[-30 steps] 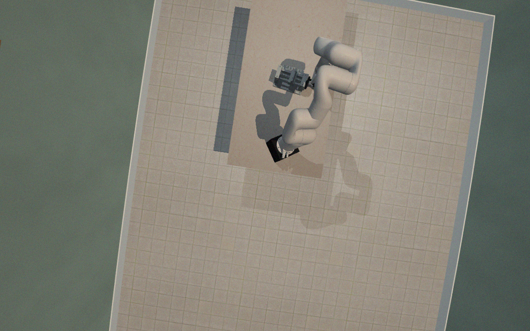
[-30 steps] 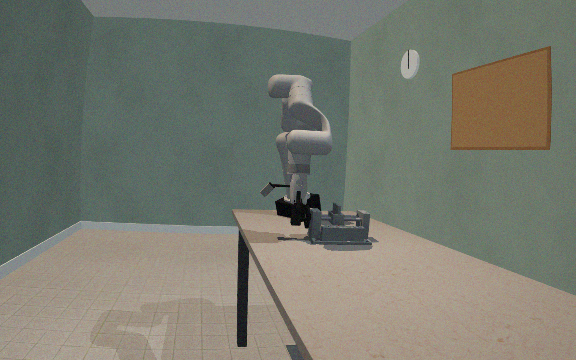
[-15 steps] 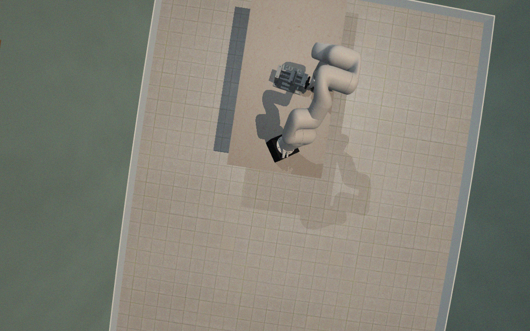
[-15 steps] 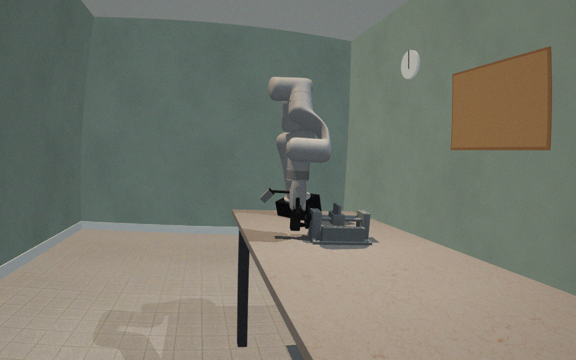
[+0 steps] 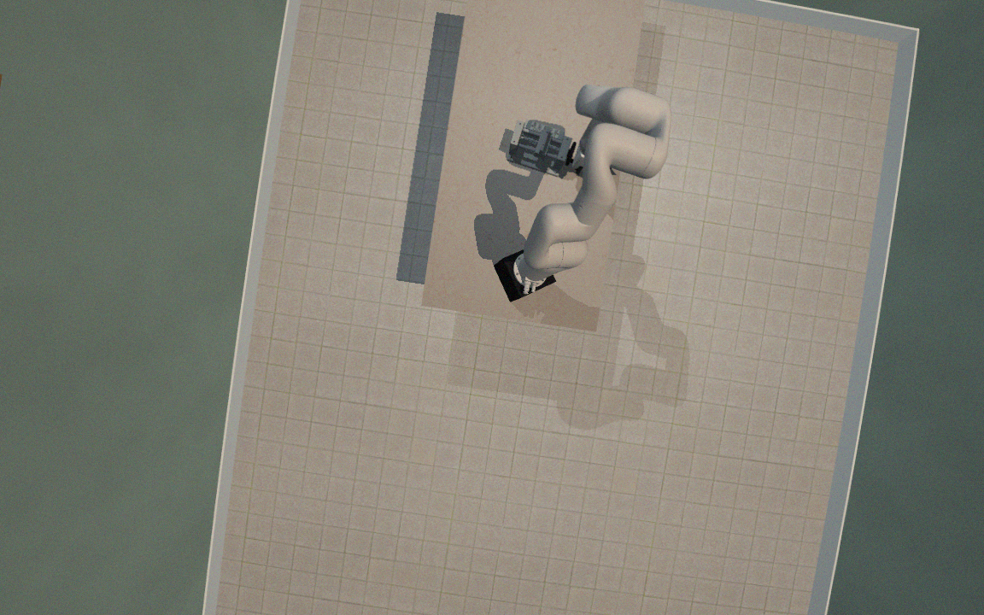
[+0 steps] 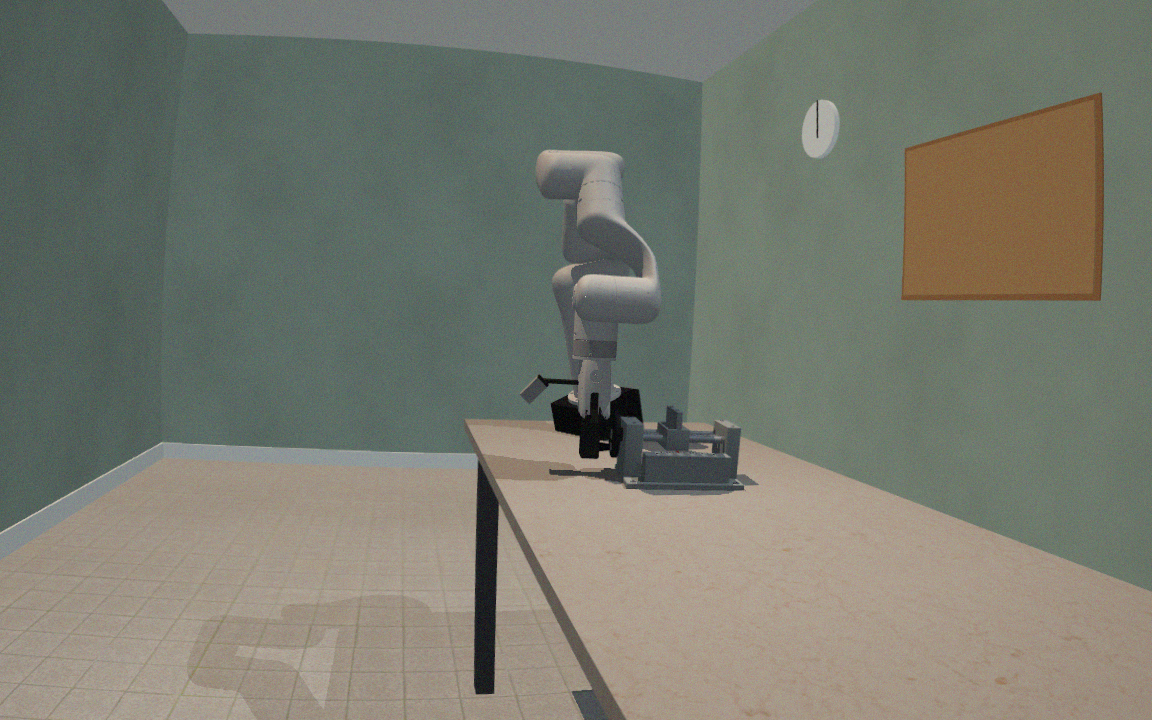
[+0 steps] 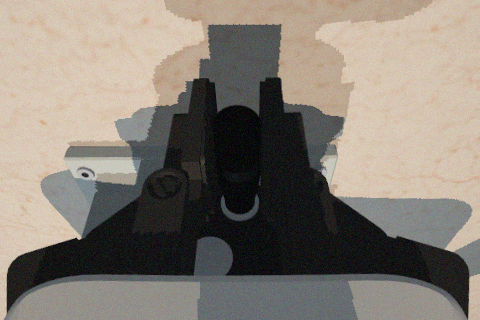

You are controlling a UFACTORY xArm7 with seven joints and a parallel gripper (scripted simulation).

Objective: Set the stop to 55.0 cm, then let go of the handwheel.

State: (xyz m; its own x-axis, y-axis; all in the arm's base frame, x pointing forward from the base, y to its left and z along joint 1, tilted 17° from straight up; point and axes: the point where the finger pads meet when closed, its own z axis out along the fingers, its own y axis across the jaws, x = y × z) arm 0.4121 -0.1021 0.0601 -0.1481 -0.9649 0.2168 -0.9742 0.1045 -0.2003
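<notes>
The black handwheel is 1 cm ahead of my hand and 2 cm to the left of it. From my hand the other things lie so: crank handle 1 cm to the left; stop block 4 cm ahead, 14 cm to the left, 4 cm above.
</notes>
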